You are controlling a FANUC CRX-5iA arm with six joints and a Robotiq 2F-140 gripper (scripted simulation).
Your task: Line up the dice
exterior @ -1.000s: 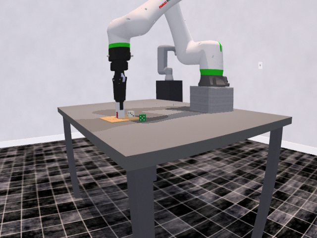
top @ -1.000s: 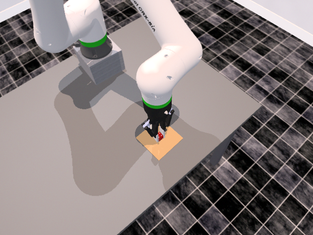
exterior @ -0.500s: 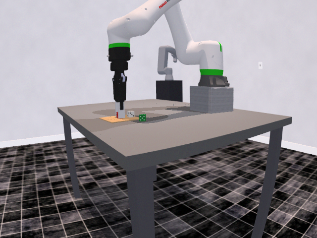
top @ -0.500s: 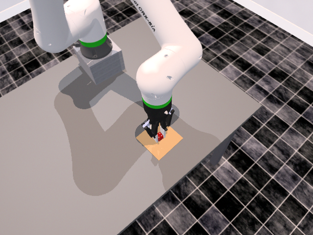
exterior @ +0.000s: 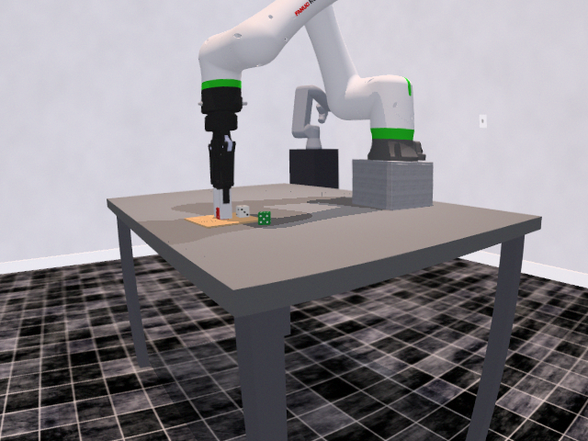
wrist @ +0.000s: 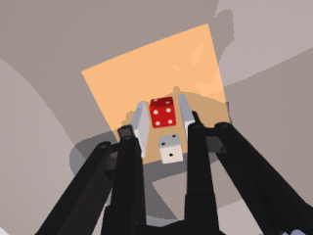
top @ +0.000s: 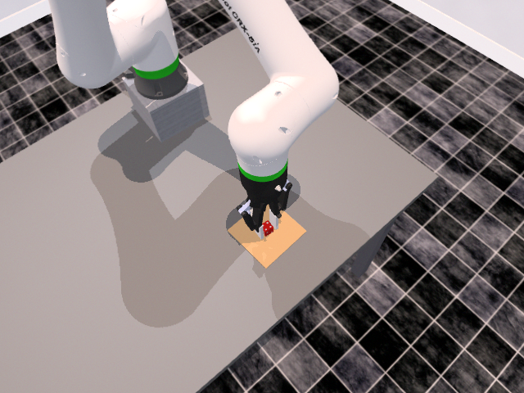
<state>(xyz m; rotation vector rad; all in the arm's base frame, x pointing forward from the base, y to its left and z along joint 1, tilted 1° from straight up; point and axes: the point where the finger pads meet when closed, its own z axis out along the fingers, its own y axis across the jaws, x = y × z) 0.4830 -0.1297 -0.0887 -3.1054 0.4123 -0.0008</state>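
Right now the red die is 2 cm below my hand. Also, from my hand: white die: 5 cm behind, 1 cm to the left, 2 cm below; then green die: 4 cm behind, 11 cm to the left, 3 cm below; then mat: 4 cm below.
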